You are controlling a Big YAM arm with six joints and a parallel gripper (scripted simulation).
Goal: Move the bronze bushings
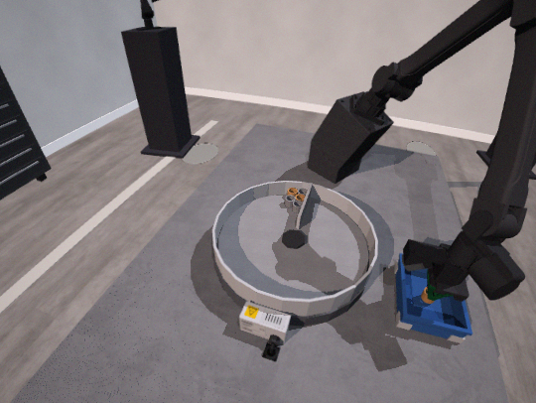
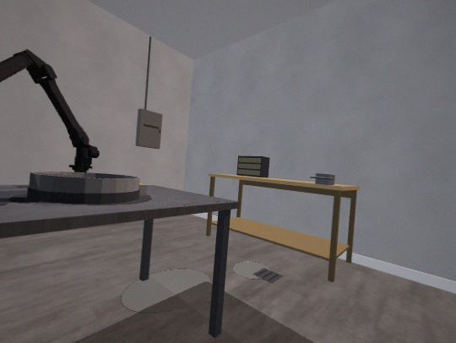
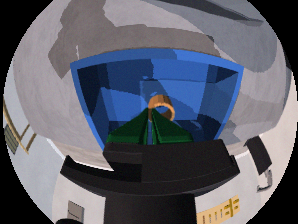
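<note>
Now: hand 20 mm above the blue crate and 10 mm past it. The rest, counted from my hand: round turntable 350 mm to the right, 110 mm behind, 10 mm above.
</note>
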